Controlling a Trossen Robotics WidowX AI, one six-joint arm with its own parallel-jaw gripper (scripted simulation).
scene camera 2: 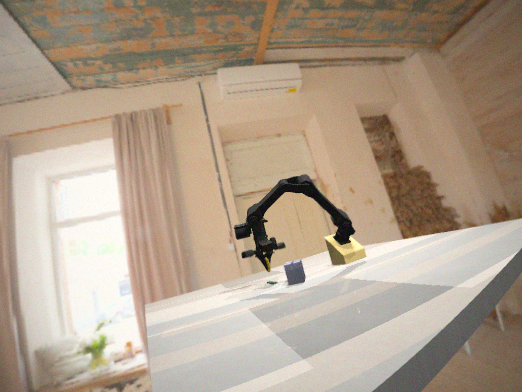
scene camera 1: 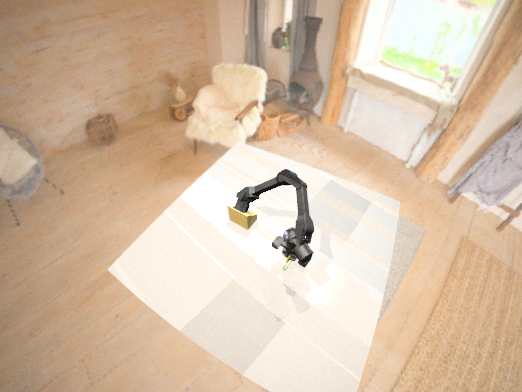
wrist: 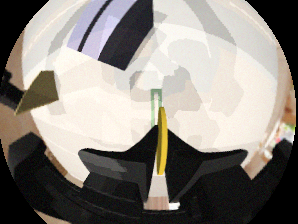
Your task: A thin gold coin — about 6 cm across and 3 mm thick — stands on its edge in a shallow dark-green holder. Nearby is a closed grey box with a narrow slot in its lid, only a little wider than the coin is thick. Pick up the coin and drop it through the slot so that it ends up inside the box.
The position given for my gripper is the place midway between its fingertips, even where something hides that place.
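Note:
Gripper state: my gripper (wrist: 158, 128) is carrying a gold coin.

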